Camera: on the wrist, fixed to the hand. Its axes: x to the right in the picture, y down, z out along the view.
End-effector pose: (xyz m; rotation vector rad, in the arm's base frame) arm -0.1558 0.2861 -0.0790 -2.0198 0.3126 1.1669
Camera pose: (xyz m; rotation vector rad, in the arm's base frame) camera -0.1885 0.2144 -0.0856 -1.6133 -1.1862 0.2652
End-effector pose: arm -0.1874 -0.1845 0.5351 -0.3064 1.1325 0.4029
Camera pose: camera -0.2516 -0.1391 0.5432 -1.1513 0.5439 -0.8076
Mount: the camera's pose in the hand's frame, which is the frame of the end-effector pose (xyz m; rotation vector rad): -0.0239 0.0695 -0.0291 -0.1750 -0.0762 -1.4926
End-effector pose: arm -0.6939 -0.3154 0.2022 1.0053 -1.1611 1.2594
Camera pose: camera -0.7596 -0.2854 0.1700 1.3344 -0.2840 -0.0779
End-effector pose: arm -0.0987 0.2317 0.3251 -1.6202 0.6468 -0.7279
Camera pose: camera -0.1377 0.2199 0.2574 -2.1379 -0.7497 -1.6441
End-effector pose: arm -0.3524 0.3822 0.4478 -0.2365 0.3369 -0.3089
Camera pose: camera -0.3664 0.4494 0.4087 -0.6504 0.0488 -1.7389
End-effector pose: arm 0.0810 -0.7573 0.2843 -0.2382 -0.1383 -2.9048
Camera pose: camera 0.1155 -0.8229 0.2568 0.1634 0.0339 1.8541
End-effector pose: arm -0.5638 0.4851 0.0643 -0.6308 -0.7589 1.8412
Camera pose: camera -0.5763 0.4485 -0.0046 0.0184 -1.0194 0.4209
